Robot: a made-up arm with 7 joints. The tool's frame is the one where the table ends. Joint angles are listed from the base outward.
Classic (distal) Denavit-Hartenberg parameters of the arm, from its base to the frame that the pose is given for. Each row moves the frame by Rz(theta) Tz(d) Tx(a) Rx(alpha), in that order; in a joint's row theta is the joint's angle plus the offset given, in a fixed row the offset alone. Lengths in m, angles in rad.
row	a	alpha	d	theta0
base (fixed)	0	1.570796	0	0
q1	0	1.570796	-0.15	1.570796
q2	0	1.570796	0	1.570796
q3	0	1.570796	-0.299	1.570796
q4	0	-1.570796	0	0
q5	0	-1.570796	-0.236	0
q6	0	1.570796	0	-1.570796
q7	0	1.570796	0	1.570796
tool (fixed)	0	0	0	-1.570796
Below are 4 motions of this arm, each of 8 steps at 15 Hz.
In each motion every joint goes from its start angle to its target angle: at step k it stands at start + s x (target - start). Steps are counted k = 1, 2, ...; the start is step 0. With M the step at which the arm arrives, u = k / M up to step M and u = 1 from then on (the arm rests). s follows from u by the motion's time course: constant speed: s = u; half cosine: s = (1 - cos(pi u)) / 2; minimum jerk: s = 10 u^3 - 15 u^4 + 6 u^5.
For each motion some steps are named. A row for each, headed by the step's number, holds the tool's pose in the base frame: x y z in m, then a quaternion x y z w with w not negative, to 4 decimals.
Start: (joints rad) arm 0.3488 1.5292 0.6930 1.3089 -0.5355 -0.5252 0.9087
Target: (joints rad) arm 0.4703 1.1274 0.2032 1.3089 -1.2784 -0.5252 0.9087
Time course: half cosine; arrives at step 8
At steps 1, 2, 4, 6, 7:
1: 0.1250 0.5176 0.1757 0.6336 -0.2799 -0.5553 0.4603
2: 0.1387 0.5216 0.1560 0.6222 -0.2499 -0.5653 0.4805
4: 0.1847 0.5233 0.0904 0.5798 -0.1514 -0.6066 0.5225
6: 0.2313 0.5070 0.0260 0.5369 -0.0552 -0.6570 0.5263
7: 0.2453 0.4984 0.0070 0.5251 -0.0267 -0.6733 0.5199

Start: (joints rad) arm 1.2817 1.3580 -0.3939 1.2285 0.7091 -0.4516 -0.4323
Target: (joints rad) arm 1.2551 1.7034 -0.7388 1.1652 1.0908 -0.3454 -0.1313
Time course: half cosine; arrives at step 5
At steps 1, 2, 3, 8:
1: 0.2096 0.5070 0.1479 0.3672 -0.9153 0.1085 0.1251
2: 0.1936 0.5213 0.1415 0.3766 -0.9031 0.0865 0.1874
3: 0.1700 0.5390 0.1331 0.3850 -0.8820 0.0686 0.2630
8: 0.1381 0.5580 0.1235 0.3897 -0.8524 0.0613 0.3433

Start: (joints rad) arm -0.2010 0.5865 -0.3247 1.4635 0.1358 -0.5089 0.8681
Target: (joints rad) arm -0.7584 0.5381 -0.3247 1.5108 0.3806 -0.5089 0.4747
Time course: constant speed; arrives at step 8
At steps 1, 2, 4, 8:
1: 0.1312 0.2644 -0.3593 -0.3073 -0.5369 -0.5004 0.6058
2: 0.1062 0.2618 -0.3671 -0.3155 -0.5372 -0.4621 0.6311
4: 0.0548 0.2564 -0.3776 -0.3244 -0.5305 -0.3834 0.6829
8: -0.0494 0.2460 -0.3767 -0.3111 -0.4871 -0.2221 0.7853

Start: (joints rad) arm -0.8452 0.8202 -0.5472 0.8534 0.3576 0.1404 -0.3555
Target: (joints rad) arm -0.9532 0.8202 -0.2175 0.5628 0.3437 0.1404 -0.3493
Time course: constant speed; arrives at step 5
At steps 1, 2, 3, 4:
1: -0.1882 0.4363 -0.3557 0.3024 0.1249 -0.2874 0.9002
2: -0.1955 0.4528 -0.3459 0.3341 0.1456 -0.2696 0.8914
3: -0.2037 0.4683 -0.3348 0.3645 0.1668 -0.2506 0.8812
4: -0.2127 0.4828 -0.3223 0.3937 0.1884 -0.2306 0.8697

